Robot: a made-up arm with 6 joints. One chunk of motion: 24 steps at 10 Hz.
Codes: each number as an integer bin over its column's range. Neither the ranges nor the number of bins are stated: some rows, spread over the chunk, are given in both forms.
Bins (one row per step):
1: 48 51 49 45 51 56
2: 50 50 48 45 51 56
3: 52 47 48 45 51 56
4: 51 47 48 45 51 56
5: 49 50 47 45 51 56
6: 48 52 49 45 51 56
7: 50 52 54 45 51 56
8: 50 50 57 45 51 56
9: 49 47 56 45 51 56
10: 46 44 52 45 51 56
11: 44 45 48 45 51 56
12: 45 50 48 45 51 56
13: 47 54 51 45 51 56
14: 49 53 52 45 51 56
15: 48 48 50 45 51 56
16: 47 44 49 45 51 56
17: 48 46 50 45 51 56
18: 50 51 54 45 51 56
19: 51 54 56 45 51 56
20: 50 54 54 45 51 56
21: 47 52 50 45 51 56
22: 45 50 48 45 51 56
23: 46 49 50 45 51 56
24: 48 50 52 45 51 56
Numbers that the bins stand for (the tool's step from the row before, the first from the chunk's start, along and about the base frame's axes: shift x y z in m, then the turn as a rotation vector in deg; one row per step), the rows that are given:
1: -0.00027 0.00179 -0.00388 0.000 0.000 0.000
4: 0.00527 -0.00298 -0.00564 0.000 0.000 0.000
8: 0.00342 0.00060 0.01018 0.000 0.000 0.000
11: -0.00767 -0.00536 -0.00564 0.000 0.000 0.000
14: 0.00158 0.00417 0.00139 0.000 0.000 0.000
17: -0.00027 -0.00417 -0.00212 0.000 0.000 0.000
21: -0.00212 0.00298 -0.00212 0.000 0.000 0.000
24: -0.00027 0.00060 0.00139 0.000 0.000 0.000
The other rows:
2: 0.00342 0.00060 -0.00564 0.000 0.000 0.000
3: 0.00712 -0.00298 -0.00564 0.000 0.000 0.000
5: 0.00158 0.00060 -0.00739 0.000 0.000 0.000
6: -0.00027 0.00298 -0.00388 0.000 0.000 0.000
7: 0.00342 0.00298 0.00491 0.000 0.000 0.000
9: 0.00158 -0.00298 0.00842 0.000 0.000 0.000
10: -0.00397 -0.00656 0.00139 0.000 0.000 0.000
12: -0.00582 0.00060 -0.00564 0.000 0.000 0.000
13: -0.00212 0.00536 -0.00036 0.000 0.000 0.000
15: -0.00027 -0.00179 -0.00212 0.000 0.000 0.000
16: -0.00212 -0.00656 -0.00388 0.000 0.000 0.000
18: 0.00342 0.00179 0.00491 0.000 0.000 0.000
19: 0.00527 0.00536 0.00842 0.000 0.000 0.000
20: 0.00342 0.00536 0.00491 0.000 0.000 0.000
22: -0.00582 0.00060 -0.00564 0.000 0.000 0.000
23: -0.00397 -0.00060 -0.00212 0.000 0.000 0.000

